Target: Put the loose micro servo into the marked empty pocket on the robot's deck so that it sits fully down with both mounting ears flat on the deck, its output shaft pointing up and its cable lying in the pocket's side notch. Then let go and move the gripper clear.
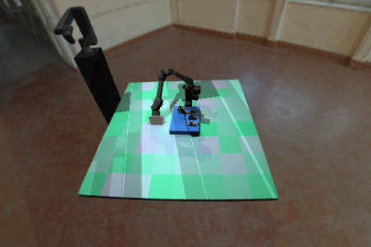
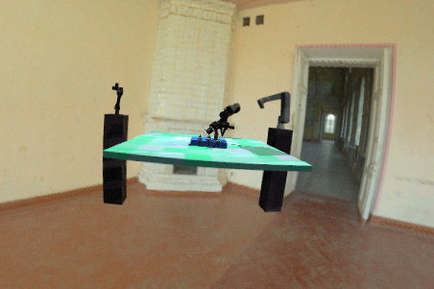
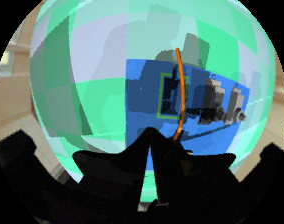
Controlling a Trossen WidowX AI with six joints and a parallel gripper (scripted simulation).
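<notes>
Now: the blue deck 10 cm to the right of my gripper tip, 9 cm behind it and 6 cm below it.
</notes>
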